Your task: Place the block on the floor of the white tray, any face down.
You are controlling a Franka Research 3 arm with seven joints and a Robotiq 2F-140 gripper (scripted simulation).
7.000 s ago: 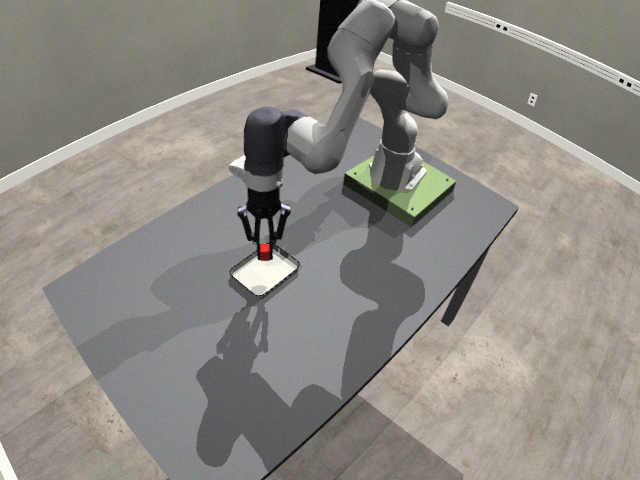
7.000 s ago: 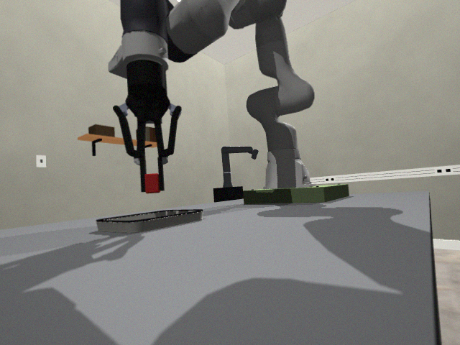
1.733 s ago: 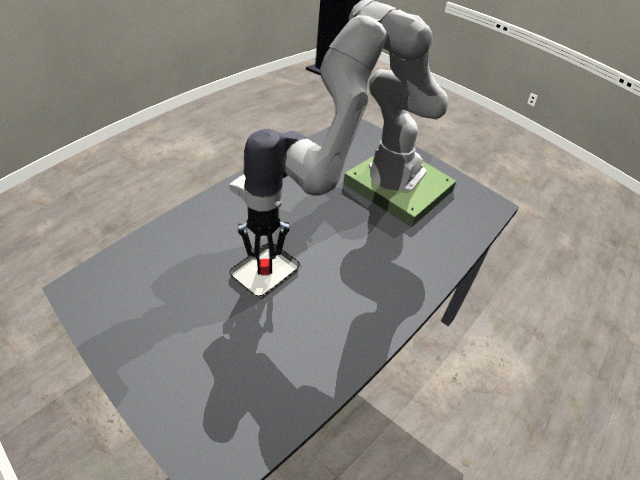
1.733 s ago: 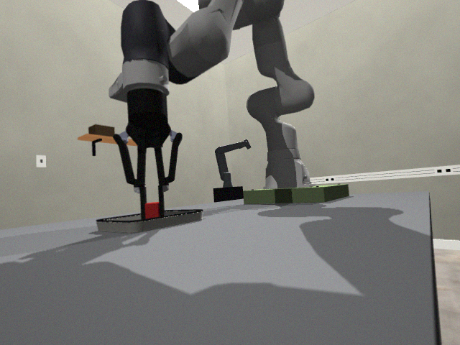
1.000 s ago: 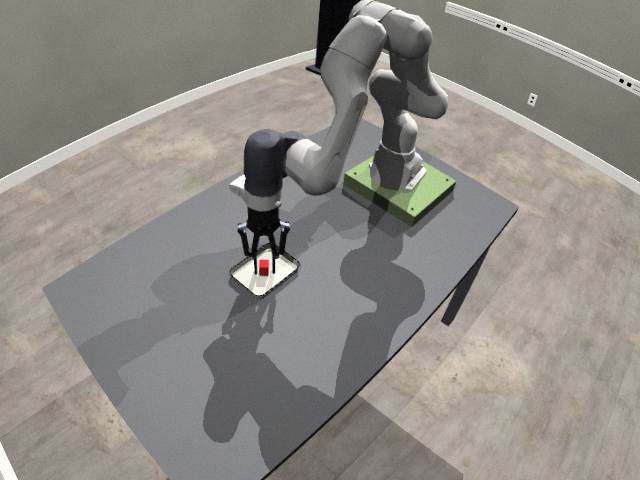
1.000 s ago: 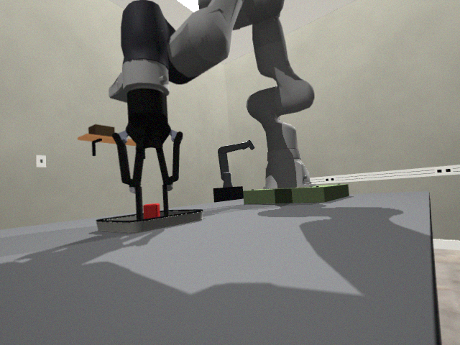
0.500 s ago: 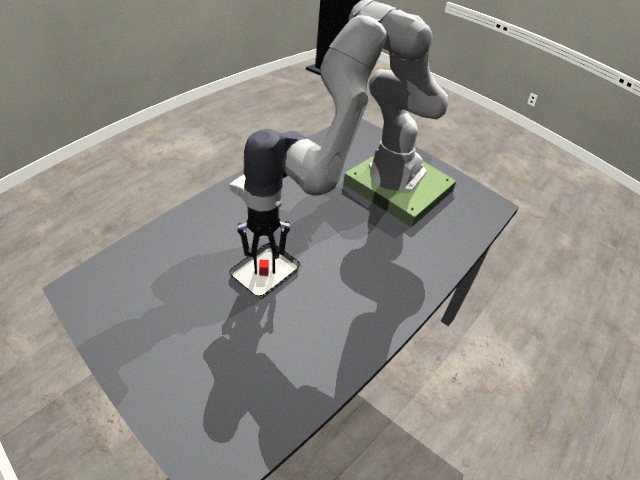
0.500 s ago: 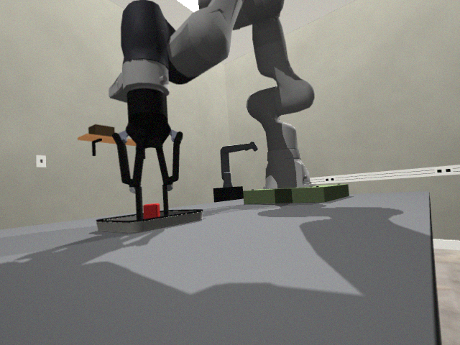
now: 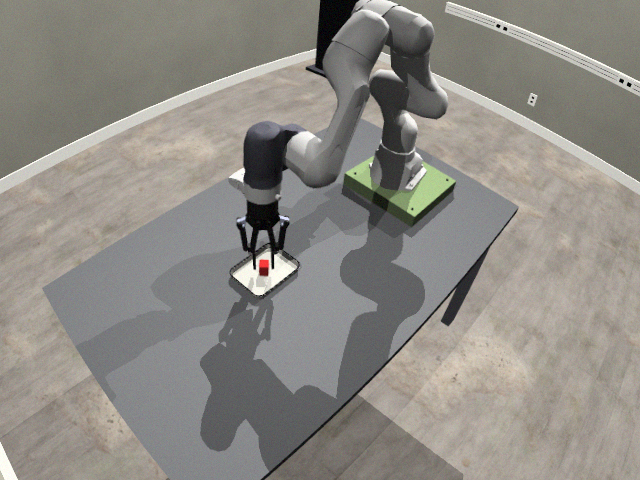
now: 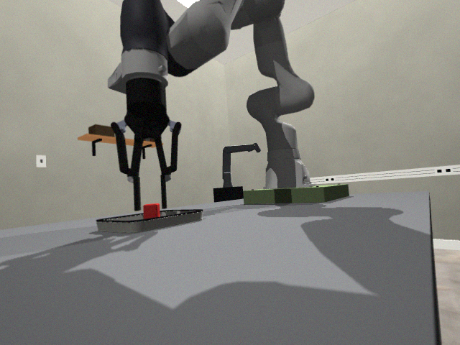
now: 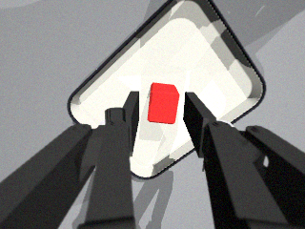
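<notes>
Right now the red block is 4 cm below my hand. Round my hand: white tray: 5 cm below.
</notes>
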